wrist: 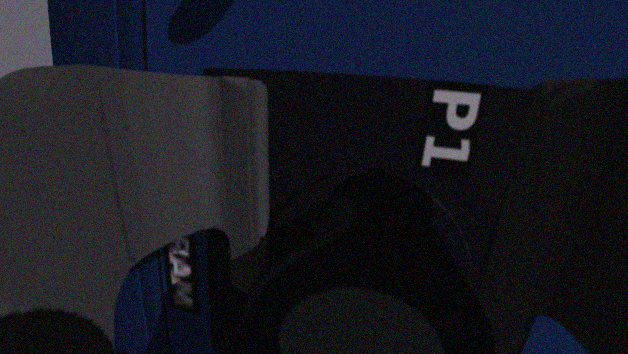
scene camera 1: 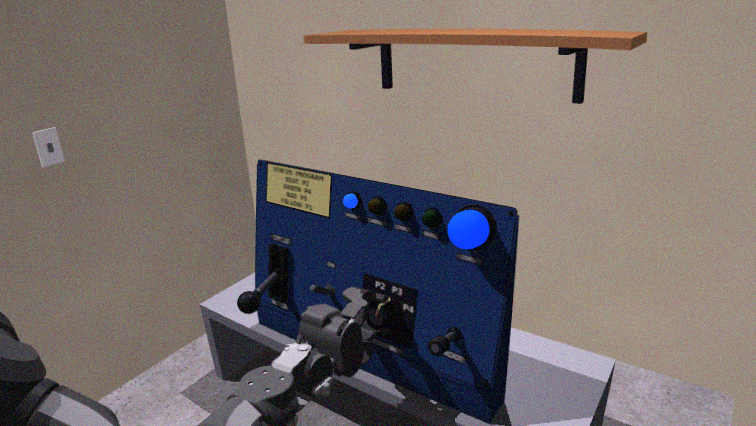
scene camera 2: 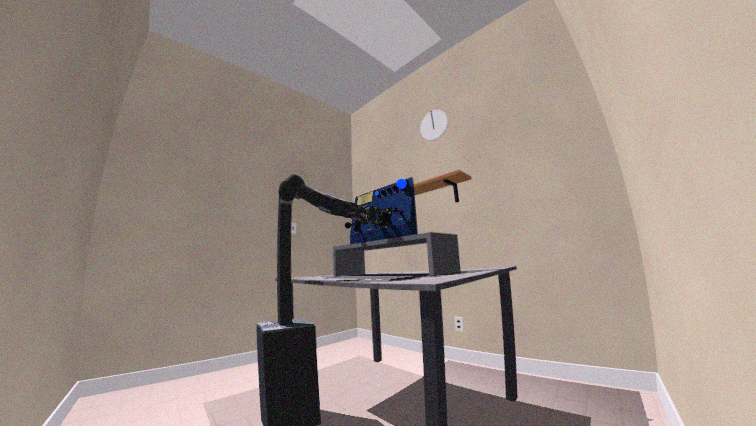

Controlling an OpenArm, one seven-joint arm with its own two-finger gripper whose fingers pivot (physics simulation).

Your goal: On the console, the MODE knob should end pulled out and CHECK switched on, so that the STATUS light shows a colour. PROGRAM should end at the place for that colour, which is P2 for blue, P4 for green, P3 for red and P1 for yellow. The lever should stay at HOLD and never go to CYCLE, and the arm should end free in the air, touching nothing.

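Observation:
My gripper [scene camera 1: 371,314] [wrist: 366,204] is shut on the round black PROGRAM knob [scene camera 1: 377,316] [wrist: 360,322]. The knob's yellow pointer slants up and right, seemingly toward P3; its exact place is hard to tell. P1 shows in the wrist view. The large STATUS light [scene camera 1: 468,229] [scene camera 2: 401,183] glows blue. The MODE knob [scene camera 1: 438,345] stands out from the panel on its shaft at lower right. The CHECK toggle [scene camera 1: 319,288] sticks out below the ON label; its tilt is hard to read. The lever [scene camera 1: 248,301] has its ball low, near the lower label.
The blue console [scene camera 1: 296,238] [scene camera 2: 361,232] stands on a grey riser [scene camera 1: 560,365] [scene camera 2: 444,254] on the table [scene camera 2: 470,276]. A yellow card [scene camera 1: 298,189] lists colours and programs. A small blue lamp [scene camera 1: 350,200] is lit beside three dark ones. A wooden shelf [scene camera 1: 476,38] [scene camera 2: 443,181] hangs above.

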